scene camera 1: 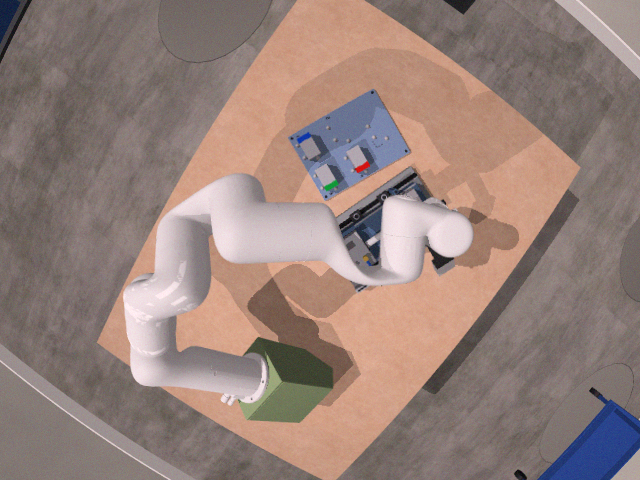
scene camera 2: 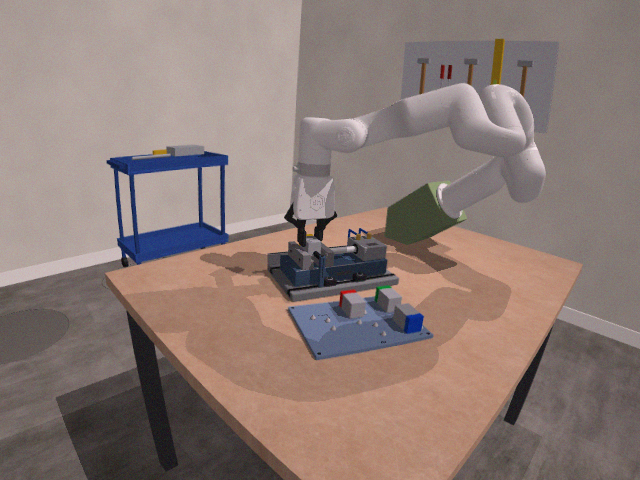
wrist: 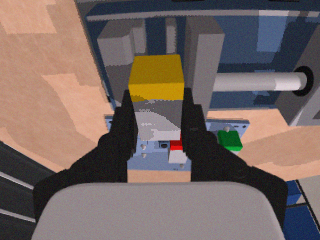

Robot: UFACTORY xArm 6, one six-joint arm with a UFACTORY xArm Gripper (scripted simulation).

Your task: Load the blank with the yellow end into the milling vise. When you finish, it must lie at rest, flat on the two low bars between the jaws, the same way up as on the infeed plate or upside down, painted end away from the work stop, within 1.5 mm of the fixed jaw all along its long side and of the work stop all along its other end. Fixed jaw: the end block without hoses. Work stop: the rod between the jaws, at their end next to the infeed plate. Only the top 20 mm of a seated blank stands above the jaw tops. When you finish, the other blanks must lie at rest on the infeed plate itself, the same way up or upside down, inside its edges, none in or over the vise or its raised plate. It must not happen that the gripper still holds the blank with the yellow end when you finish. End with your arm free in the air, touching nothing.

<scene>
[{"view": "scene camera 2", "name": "my gripper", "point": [309, 244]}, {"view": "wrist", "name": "my gripper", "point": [158, 102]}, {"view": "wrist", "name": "fixed jaw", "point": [116, 45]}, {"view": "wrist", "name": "moving jaw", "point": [204, 38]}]
</scene>
